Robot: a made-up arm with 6 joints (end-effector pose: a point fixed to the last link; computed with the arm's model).
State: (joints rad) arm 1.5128 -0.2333 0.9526 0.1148 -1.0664 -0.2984
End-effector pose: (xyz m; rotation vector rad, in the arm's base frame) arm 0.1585 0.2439 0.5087 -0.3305 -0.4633 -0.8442
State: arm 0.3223 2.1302 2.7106 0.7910 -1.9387 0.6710
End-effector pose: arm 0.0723 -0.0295 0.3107 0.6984 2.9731 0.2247
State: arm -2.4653 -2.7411 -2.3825 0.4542 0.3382 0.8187
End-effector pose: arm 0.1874 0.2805 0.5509 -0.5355 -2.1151 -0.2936
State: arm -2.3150 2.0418 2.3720 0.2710 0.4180 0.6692
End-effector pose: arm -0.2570 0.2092 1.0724 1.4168 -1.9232 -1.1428
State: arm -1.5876 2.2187 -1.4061 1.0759 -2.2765 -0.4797
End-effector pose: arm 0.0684 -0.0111 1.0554 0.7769 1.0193 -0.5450
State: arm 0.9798 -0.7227 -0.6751 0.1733 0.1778 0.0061
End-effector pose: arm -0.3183 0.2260 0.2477 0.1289 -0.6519 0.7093
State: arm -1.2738 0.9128 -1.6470 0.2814 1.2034 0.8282
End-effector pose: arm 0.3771 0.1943 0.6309 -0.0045 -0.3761 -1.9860
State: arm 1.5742 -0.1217 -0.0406 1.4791 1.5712 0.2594
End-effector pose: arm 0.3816 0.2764 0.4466 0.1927 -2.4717 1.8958
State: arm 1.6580 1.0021 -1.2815 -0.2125 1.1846 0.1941
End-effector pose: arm -0.5932 0.2486 0.8227 -2.2300 1.7091 0.3450
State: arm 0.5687 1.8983 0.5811 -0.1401 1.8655 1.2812
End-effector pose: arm 0.3422 -0.3826 0.5141 0.8795 0.2026 2.7400
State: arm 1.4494 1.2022 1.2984 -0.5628 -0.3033 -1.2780
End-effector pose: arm 0.1139 0.1386 0.8454 1.6180 -1.9073 -1.0046
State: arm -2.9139 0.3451 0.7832 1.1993 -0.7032 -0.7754
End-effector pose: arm -0.0954 0.1423 0.6793 -0.2895 -2.2753 -0.1258
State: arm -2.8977 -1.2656 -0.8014 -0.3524 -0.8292 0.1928
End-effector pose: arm 0.1127 0.3024 0.5498 -0.4919 -1.6136 -0.3817
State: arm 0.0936 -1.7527 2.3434 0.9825 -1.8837 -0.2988
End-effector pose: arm 0.0531 -0.2927 0.3498 2.6804 0.9167 1.1853
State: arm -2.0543 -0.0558 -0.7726 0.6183 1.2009 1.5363
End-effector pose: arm -0.3940 0.5486 0.6711 -0.8325 1.0010 -0.2021
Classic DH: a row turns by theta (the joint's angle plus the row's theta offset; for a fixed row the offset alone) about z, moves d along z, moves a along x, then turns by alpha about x. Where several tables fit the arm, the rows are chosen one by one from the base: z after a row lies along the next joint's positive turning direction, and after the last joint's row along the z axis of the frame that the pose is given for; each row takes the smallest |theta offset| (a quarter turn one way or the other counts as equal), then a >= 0, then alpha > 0; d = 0 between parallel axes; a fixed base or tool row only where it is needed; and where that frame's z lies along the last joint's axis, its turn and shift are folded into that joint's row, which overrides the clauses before.
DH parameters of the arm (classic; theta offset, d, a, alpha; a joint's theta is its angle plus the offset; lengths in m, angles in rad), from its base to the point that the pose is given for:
base (fixed): 0 0.6115 -0.1406 1.5708
joint 1: 0.4985 -0.0037 -0.0422 1.116
joint 2: 1.3361 0.0336 -0.0159 -2.0147
joint 3: -0.5424 -0.1052 -0.1672 -1.6426
joint 4: 1.5683 -0.1956 0.0409 1.5365
joint 5: -1.499 -0.0407 -0.0056 1.5708
joint 6: -1.5708 0.2934 0.143 1.5708
tool (fixed): -1.5708 0.0016 0 0

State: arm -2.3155 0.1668 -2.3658 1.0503 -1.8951 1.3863
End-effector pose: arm -0.1522 -0.2283 0.6433 0.8802 0.8301 0.6861
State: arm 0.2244 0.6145 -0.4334 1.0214 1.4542 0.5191
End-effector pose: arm 0.1687 0.4995 0.5152 0.6138 -2.1950 -0.3689
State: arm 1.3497 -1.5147 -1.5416 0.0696 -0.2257 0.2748
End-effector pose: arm -0.4510 0.1700 0.4775 -0.0948 0.1199 0.7776
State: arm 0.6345 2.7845 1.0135 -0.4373 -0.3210 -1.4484
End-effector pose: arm -0.0372 -0.2278 0.7961 -1.6424 1.1374 1.4847
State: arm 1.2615 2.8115 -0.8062 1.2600 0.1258 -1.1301
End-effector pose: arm -0.1114 -0.0574 0.7313 0.0685 2.3377 -0.2943
